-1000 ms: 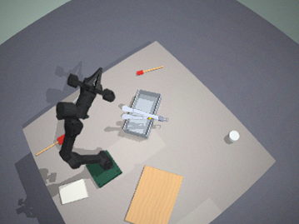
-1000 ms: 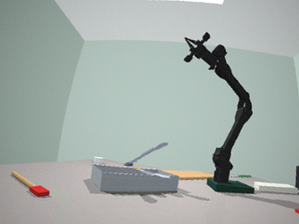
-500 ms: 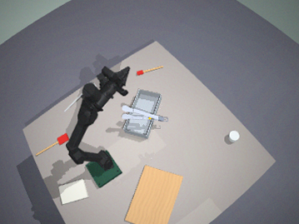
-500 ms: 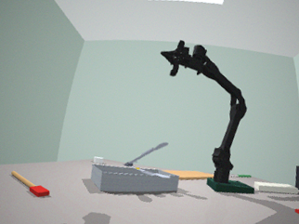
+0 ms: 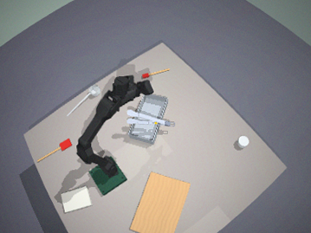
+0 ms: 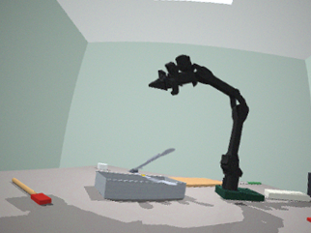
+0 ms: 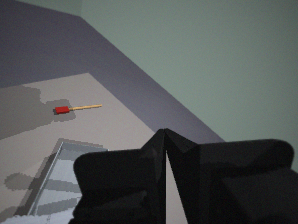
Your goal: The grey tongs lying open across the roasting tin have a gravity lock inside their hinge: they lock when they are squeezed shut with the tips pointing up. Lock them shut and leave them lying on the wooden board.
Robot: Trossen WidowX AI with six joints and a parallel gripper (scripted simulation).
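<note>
Right now my gripper tip is 40 cm above the roasting tin, 4 cm to the right of it and 4 cm past it. From my gripper tip the other things lie so: white block 66 cm behind, 42 cm below, 24 cm to the right; wooden board 49 cm to the right, 43 cm below, 22 cm behind.
</note>
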